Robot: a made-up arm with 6 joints.
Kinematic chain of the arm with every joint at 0, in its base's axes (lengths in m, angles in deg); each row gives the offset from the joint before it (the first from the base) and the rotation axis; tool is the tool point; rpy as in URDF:
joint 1: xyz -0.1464 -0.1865 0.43 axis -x
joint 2: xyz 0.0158 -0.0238 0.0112 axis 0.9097 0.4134 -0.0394
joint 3: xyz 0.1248 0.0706 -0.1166 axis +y
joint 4: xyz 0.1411 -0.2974 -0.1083 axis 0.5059 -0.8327 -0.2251
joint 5: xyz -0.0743 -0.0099 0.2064 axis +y
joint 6: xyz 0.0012 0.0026 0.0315 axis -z
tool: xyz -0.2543 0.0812 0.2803 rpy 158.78 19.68 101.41
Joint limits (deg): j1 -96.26..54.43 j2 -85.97..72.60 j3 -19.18..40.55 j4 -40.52..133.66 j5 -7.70..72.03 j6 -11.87..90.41
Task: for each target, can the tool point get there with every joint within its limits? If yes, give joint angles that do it. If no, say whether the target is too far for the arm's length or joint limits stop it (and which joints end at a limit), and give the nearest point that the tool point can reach.
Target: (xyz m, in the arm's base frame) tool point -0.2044 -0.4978 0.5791
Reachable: yes | joints 42.84 58.23 6.43 83.17 63.76 54.20
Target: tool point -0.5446 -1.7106 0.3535
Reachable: no: too far | nearest point -0.2290 -0.8770 0.3709 | short by 0.892 m
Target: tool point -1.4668 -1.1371 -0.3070
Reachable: no: too far | nearest point -0.5483 -0.5489 0.0924 | short by 1.161 m
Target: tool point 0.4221 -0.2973 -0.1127
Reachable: no: joint limits stop it (at a limit: joint 3, joint 4, joint 5, joint 6) | nearest point 0.3832 -0.2888 -0.0712 | short by 0.058 m
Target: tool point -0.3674 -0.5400 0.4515
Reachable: yes | joints -14.95 -64.34 -9.94 101.41 54.11 45.69
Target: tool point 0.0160 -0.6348 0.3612
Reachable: yes | joints -78.11 -5.28 -8.46 0.07 46.02 -3.81
